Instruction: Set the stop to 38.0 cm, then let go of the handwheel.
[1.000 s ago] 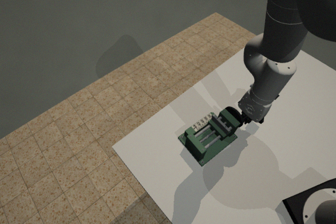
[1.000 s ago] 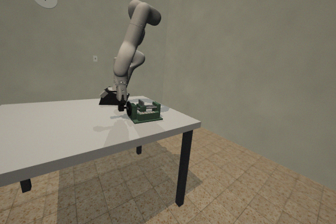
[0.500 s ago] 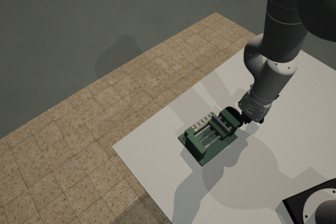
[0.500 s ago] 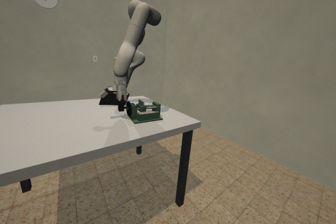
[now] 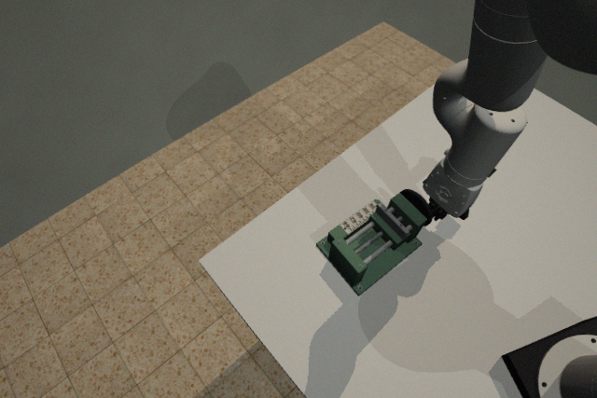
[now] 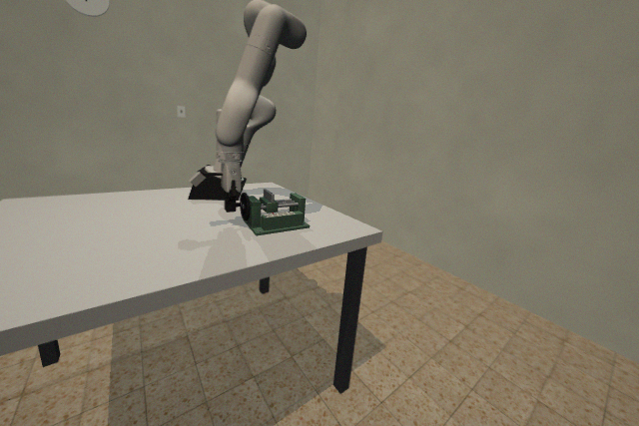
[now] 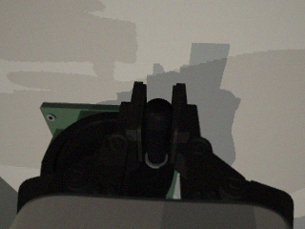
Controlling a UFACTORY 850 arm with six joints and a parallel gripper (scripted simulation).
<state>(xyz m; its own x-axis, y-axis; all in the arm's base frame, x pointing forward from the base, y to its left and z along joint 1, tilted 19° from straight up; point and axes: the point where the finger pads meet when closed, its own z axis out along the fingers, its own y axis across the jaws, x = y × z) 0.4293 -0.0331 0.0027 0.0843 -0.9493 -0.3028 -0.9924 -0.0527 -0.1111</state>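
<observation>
Right now the black handwheel is 20 mm to the left of my hand and 10 mm ahead of it. Round my hand: stop block: 130 mm to the left, 40 mm ahead, 20 mm above.
</observation>
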